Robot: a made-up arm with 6 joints. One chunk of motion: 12 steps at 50 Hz.
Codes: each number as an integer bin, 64 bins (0 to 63) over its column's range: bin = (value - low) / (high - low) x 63, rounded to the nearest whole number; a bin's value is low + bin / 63 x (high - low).
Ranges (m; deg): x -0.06..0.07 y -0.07..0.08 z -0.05..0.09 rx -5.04..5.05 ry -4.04..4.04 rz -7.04..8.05
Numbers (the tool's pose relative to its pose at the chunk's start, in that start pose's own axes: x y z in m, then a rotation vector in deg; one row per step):
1: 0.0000 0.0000 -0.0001 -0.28 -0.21 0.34
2: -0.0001 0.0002 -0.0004 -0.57 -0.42 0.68
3: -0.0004 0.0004 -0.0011 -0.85 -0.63 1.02
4: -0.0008 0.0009 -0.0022 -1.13 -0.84 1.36
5: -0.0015 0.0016 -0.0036 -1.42 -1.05 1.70
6: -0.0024 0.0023 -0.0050 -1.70 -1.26 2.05
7: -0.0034 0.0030 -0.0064 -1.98 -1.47 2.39
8: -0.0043 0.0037 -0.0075 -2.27 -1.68 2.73
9: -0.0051 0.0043 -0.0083 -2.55 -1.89 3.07
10: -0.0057 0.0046 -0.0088 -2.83 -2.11 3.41
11: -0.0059 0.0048 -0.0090 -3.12 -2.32 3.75
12: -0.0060 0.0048 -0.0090 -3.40 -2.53 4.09
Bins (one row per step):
1: 29 29 22 30 30 31
2: 29 29 22 28 28 32
3: 29 30 22 26 27 34
4: 29 30 22 24 25 35
5: 28 30 21 23 23 36
6: 28 30 20 21 22 38
7: 27 31 20 19 20 39
8: 27 31 19 17 18 41
9: 27 31 19 16 17 42
10: 26 31 19 14 15 44
11: 26 31 18 12 13 45
12: 26 31 18 10 12 46

